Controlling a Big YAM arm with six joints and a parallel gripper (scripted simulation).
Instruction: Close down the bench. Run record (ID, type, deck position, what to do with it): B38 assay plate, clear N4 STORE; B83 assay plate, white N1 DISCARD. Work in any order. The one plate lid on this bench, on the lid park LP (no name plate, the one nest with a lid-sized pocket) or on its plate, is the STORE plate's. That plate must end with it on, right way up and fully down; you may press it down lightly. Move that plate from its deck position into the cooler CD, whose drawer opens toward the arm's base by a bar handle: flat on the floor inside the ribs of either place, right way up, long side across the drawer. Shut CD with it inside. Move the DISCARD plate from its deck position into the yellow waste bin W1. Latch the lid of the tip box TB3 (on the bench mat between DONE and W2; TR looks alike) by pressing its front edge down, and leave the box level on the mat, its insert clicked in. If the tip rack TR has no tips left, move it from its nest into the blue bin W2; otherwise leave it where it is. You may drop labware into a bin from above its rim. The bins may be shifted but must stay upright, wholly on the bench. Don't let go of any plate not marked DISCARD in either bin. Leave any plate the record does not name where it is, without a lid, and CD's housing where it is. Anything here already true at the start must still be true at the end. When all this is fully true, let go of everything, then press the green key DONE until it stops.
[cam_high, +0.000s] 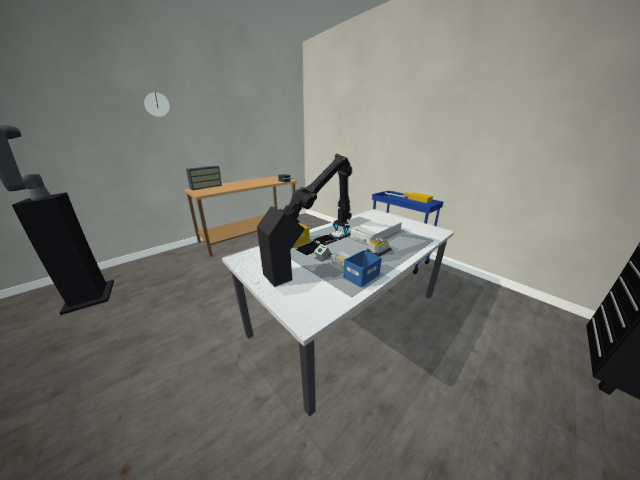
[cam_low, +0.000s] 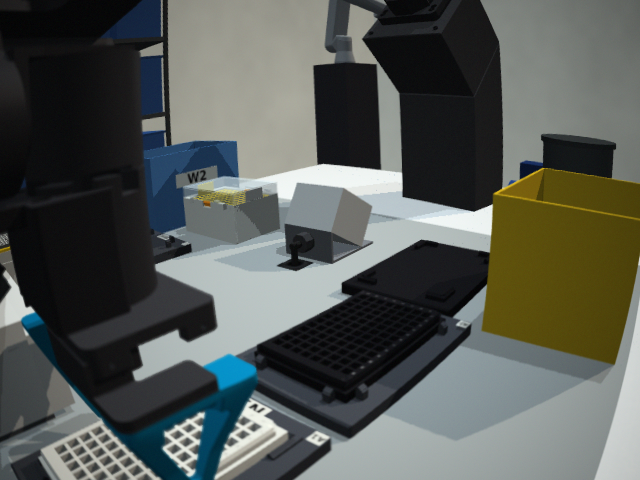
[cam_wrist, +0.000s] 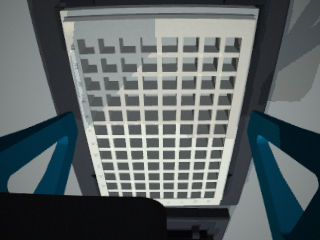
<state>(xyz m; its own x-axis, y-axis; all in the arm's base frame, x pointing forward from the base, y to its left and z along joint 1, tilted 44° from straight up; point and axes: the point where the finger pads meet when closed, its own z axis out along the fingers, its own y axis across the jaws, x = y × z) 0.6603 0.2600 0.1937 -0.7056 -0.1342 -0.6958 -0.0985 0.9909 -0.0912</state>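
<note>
Right now my hand is 1 cm past the white plate and 1 cm above it. Round my hand: black plate: 19 cm behind, 2 cm to the right, 1 cm below; then clear plate lid: 11 cm ahead, 18 cm to the right; then nest N1: 1 cm behind, 2 cm below.
</note>
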